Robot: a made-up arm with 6 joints.
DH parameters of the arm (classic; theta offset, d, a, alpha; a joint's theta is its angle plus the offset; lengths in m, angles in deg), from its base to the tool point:
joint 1: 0 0.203 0 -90
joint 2: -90 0 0.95 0
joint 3: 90 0.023 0 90
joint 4: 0 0.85 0 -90
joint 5: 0 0 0 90
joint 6: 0 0.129 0 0
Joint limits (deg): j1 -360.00..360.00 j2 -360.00..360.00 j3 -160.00..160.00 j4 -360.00..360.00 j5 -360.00..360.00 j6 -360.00..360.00
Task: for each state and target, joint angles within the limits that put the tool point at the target. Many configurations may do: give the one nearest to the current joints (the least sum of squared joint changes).
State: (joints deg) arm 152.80 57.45 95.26 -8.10 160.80 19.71
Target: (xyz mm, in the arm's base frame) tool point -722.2 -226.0 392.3
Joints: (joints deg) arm 195.96 27.20 123.09 -5.44 159.49 19.71
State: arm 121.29 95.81 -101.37 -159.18 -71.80 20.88
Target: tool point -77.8 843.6 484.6
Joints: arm 91.12 129.11 -129.88 -162.28 -76.86 20.88
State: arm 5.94 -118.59 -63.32 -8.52 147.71 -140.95
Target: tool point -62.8 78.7 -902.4
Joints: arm -25.04 -133.58 -104.94 16.79 144.35 -140.95
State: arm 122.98 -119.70 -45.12 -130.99 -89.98 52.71
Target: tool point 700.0 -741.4 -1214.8
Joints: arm 139.91 -128.82 -38.67 -133.35 -84.71 52.71
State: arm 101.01 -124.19 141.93 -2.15 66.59 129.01
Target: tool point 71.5 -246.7 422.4
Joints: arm 108.70 -122.12 151.76 -5.62 66.84 129.01
